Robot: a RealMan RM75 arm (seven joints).
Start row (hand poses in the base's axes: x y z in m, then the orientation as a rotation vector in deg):
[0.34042, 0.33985, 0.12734, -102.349, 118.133, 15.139]
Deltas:
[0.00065, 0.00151, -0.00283, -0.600, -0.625, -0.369]
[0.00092, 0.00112, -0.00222, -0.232, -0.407, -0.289]
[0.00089, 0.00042, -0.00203, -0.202, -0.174, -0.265]
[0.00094, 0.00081, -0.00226, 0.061, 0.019, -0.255]
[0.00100, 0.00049, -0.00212, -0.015, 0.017, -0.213]
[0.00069, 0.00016, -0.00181, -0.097, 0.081, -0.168]
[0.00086, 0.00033, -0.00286, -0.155, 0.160, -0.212]
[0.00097, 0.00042, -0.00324, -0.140, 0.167, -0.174]
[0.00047, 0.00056, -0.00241, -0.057, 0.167, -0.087]
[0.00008, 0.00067, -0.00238, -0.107, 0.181, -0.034]
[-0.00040, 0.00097, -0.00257, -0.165, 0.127, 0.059]
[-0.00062, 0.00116, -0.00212, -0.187, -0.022, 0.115]
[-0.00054, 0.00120, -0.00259, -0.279, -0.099, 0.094]
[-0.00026, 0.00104, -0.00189, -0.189, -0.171, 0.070]
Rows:
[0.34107, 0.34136, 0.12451, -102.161, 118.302, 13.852]
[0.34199, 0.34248, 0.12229, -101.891, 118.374, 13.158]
[0.34288, 0.34290, 0.12026, -101.683, 118.571, 12.719]
[0.34382, 0.34371, 0.11800, -101.378, 118.771, 12.724]
[0.34482, 0.34420, 0.11588, -101.162, 118.969, 12.664]
[0.34551, 0.34436, 0.11407, -101.057, 119.211, 12.594]
[0.34637, 0.34469, 0.11121, -100.957, 119.572, 12.526]
[0.34734, 0.34511, 0.10797, -100.890, 119.899, 12.490]
[0.34781, 0.34567, 0.10556, -100.869, 120.115, 12.562]
[0.34789, 0.34634, 0.10318, -100.938, 120.319, 12.612]
[0.34749, 0.34731, 0.10061, -101.128, 120.435, 12.579]
[0.34687, 0.34847, 0.09849, -101.354, 120.410, 12.401]
[0.34633, 0.34967, 0.09590, -101.590, 120.392, 12.052]
[0.34607, 0.35071, 0.09401, -101.730, 120.302, 11.720]

